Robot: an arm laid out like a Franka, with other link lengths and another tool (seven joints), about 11 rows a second.
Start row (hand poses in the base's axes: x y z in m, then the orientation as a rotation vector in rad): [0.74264 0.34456 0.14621 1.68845 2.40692 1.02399]
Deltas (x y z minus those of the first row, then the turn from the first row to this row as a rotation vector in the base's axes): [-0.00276 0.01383 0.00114 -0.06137 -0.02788 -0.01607]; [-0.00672 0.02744 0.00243 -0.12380 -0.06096 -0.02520]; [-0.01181 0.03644 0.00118 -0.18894 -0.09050 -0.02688]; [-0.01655 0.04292 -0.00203 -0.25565 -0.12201 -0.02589]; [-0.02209 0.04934 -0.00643 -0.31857 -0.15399 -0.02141]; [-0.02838 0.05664 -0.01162 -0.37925 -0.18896 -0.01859]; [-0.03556 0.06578 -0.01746 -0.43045 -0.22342 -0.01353]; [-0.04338 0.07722 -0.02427 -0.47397 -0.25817 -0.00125]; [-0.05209 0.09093 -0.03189 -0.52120 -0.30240 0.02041]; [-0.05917 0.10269 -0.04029 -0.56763 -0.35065 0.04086]
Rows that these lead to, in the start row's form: [0.73988 0.35839 0.14735 1.65995 2.37802 0.95477]; [0.73592 0.37200 0.14864 1.61899 2.35210 0.88957]; [0.73083 0.38100 0.14739 1.57275 2.33453 0.82097]; [0.72609 0.38748 0.14418 1.52160 2.31659 0.75318]; [0.72055 0.39390 0.13978 1.46810 2.29999 0.69218]; [0.71426 0.40120 0.13459 1.41472 2.27834 0.63676]; [0.70708 0.41034 0.12875 1.36341 2.25843 0.59388]; [0.69926 0.42178 0.12194 1.30831 2.24471 0.56161]; [0.69055 0.43549 0.11432 1.23624 2.23203 0.53111]; [0.68347 0.44725 0.10592 1.16330 2.21414 0.50383]
